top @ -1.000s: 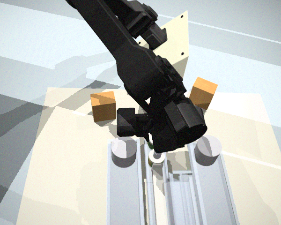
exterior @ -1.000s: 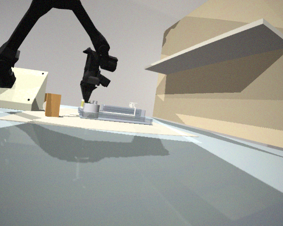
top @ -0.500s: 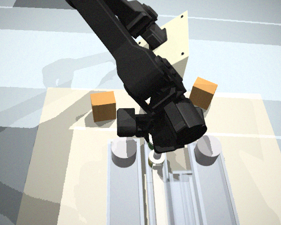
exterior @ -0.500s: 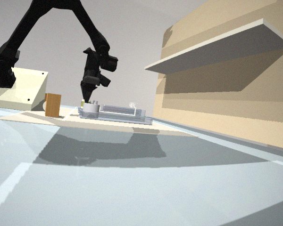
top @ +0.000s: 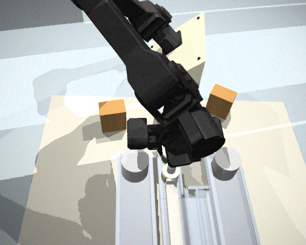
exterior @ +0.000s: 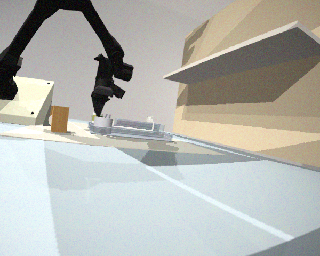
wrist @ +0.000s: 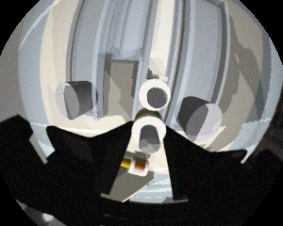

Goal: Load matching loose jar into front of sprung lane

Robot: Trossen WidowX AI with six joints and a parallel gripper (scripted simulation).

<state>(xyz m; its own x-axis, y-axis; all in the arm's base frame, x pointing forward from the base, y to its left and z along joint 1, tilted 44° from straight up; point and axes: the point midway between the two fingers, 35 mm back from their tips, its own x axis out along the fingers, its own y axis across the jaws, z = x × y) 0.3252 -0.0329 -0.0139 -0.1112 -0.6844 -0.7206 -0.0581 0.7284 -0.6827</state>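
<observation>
Right now the grey lane rack is 140 mm ahead of my gripper tip, 30 mm to the left of it and 30 mm below it. Round my gripper tip: red mark 220 mm ahead, 50 mm to the left, 20 mm above; shelf 510 mm ahead, 20 mm to the left, 320 mm above.
</observation>
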